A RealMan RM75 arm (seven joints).
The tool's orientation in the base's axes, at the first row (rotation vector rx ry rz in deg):
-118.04, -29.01, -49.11
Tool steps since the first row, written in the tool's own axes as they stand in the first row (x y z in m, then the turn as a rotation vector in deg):
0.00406, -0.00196, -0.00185, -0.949, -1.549, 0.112
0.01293, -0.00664, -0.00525, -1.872, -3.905, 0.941
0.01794, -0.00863, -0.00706, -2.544, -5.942, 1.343
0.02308, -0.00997, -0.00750, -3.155, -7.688, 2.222
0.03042, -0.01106, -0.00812, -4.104, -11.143, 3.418
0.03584, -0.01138, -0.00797, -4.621, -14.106, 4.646
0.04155, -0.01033, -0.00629, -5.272, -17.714, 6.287
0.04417, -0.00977, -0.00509, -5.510, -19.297, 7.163
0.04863, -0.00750, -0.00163, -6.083, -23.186, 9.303
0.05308, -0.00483, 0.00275, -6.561, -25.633, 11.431
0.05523, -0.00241, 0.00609, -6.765, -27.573, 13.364
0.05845, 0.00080, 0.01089, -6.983, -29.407, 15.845
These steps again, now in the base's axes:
0.00086, -0.00019, 0.00479, -1.556, 0.938, 0.102
0.00275, 0.00016, 0.01521, -3.307, 2.928, 0.355
0.00426, 0.00007, 0.02069, -4.859, 4.398, 0.799
0.00679, 0.00073, 0.02533, -6.003, 6.092, 0.927
0.01092, 0.00121, 0.03151, -8.301, 9.013, 1.599
0.01450, 0.00177, 0.03556, -9.989, 11.697, 2.306
0.01972, 0.00281, 0.03842, -12.002, 15.084, 3.089
0.02233, 0.00359, 0.03951, -12.791, 16.699, 3.401
0.02814, 0.00532, 0.04004, -14.727, 20.659, 4.180
0.03455, 0.00757, 0.03997, -15.719, 23.782, 4.253
0.03882, 0.00900, 0.03880, -16.289, 26.467, 4.334
0.04487, 0.01123, 0.03736, -16.589, 29.538, 4.114

